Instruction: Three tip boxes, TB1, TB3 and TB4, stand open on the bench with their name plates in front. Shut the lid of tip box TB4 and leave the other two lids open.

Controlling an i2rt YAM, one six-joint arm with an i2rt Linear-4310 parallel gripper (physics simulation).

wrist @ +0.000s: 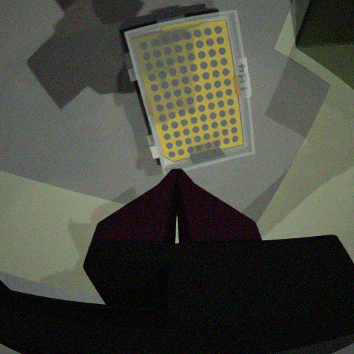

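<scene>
Tip box TB4 (191, 95) is in the upper middle of the wrist view, a yellow rack with many round holes inside a clear rim. A clear cover (248, 125) appears to lie over the rack, roughly in line with the box; whether it is fully seated I cannot tell. Pale tabs and a thin black strip show along its left side. The name plate (243, 77) stands at its right side. My gripper (176, 177) is shut and empty, its tips close to the box's lower left corner in the view. TB1 and TB3 do not show.
A dark green block (327, 35) is at the upper right edge. Dark shadows fall on the grey bench surface (35, 135) left of the box, and a shadow patch lies to its right. A pale greenish area crosses the lower left and right.
</scene>
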